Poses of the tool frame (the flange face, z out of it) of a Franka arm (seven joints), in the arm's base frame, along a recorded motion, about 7 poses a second.
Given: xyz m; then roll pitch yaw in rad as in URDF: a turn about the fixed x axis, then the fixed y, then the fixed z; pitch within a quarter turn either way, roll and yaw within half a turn.
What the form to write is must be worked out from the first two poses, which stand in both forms.
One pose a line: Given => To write
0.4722 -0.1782 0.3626 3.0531 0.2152 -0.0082 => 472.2 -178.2 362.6 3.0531 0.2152 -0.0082
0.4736 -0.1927 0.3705 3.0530 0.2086 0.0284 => 473.6 -192.7 370.5 3.0530 0.2086 0.0284
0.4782 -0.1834 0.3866 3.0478 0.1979 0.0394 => 478.2 -183.4 386.6 3.0478 0.1979 0.0394
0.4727 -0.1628 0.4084 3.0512 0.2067 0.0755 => 472.7 -162.8 408.4 3.0512 0.2067 0.0755
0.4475 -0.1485 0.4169 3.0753 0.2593 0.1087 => 447.5 -148.5 416.9 3.0753 0.2593 0.1087
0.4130 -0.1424 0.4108 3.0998 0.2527 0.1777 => 413.0 -142.4 410.8 3.0998 0.2527 0.1777
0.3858 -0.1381 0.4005 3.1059 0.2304 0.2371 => 385.8 -138.1 400.5 3.1059 0.2304 0.2371
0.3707 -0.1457 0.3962 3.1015 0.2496 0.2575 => 370.7 -145.7 396.2 3.1015 0.2496 0.2575
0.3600 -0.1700 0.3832 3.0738 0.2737 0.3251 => 360.0 -170.0 383.2 3.0738 0.2737 0.3251
